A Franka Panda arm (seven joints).
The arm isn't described. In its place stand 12 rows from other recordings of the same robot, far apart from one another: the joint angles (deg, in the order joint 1, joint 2, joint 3, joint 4, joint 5, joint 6, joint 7), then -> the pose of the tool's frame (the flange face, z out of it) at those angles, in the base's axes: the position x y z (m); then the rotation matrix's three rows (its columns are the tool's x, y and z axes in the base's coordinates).
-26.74, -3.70, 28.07, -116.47, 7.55, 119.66, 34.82 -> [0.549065 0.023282 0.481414], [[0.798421 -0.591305 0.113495], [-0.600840 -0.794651 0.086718], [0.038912 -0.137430 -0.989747]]
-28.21, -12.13, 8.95, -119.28, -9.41, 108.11, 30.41 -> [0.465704 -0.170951 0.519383], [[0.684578 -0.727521 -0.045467], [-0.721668 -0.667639 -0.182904], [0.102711 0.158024 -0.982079]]
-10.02, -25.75, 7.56, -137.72, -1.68, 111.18, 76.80 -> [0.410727 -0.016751 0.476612], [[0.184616 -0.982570 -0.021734], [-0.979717 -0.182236 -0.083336], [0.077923 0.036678 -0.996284]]
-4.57, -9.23, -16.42, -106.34, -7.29, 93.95, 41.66 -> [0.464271 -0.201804 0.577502], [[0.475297 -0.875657 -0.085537], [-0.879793 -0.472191 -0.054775], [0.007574 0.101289 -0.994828]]
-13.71, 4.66, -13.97, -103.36, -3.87, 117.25, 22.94 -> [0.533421 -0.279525 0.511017], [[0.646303 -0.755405 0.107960], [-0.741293 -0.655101 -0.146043], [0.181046 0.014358 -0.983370]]
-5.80, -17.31, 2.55, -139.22, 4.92, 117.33, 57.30 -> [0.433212 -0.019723 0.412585], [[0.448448 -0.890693 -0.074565], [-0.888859 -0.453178 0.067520], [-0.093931 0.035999 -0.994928]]
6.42, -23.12, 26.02, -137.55, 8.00, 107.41, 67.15 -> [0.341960 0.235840 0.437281], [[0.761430 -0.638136 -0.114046], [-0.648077 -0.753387 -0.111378], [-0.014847 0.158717 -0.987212]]
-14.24, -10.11, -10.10, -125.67, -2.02, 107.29, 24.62 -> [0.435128 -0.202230 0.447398], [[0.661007 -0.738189 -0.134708], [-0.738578 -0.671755 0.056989], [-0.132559 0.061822 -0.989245]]
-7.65, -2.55, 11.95, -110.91, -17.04, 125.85, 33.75 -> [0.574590 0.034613 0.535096], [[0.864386 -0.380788 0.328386], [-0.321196 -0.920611 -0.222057], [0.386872 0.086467 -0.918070]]
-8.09, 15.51, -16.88, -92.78, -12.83, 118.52, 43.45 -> [0.600333 -0.271248 0.492578], [[0.453549 -0.888736 0.066642], [-0.832024 -0.449033 -0.325738], [0.319420 0.092291 -0.943108]]
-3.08, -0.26, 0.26, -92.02, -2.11, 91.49, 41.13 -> [0.554054 -0.031144 0.612696], [[0.720737 -0.693178 -0.006498], [-0.692900 -0.720106 -0.036551], [0.020657 0.030846 -0.999311]]
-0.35, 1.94, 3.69, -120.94, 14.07, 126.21, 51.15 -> [0.553627 0.040494 0.406058], [[0.565750 -0.822418 0.059631], [-0.813665 -0.545075 0.202098], [-0.133706 -0.162856 -0.977548]]
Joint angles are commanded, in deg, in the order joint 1, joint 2, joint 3, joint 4, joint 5, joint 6, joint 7. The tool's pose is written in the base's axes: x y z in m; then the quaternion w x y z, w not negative. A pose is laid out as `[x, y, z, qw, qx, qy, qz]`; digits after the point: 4 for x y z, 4 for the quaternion.
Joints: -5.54 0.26 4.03 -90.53 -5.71 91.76 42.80
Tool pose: [0.5584, -0.0252, 0.6208, 0.0435, 0.9254, -0.3756, 0.0254]
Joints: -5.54 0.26 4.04 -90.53 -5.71 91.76 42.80
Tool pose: [0.5584, -0.0251, 0.6208, 0.0435, 0.9254, -0.3755, 0.0254]
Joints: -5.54 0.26 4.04 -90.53 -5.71 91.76 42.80
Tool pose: [0.5584, -0.0251, 0.6208, 0.0435, 0.9254, -0.3755, 0.0254]
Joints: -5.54 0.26 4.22 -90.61 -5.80 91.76 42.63
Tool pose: [0.5584, -0.0235, 0.6202, 0.0444, 0.9266, -0.3726, 0.0250]
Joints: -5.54 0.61 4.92 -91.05 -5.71 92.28 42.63
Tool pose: [0.5611, -0.0166, 0.6139, 0.0441, 0.9291, -0.3665, 0.0227]
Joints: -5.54 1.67 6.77 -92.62 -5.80 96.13 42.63
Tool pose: [0.5722, 0.0015, 0.5965, 0.0391, 0.9358, -0.3488, 0.0332]
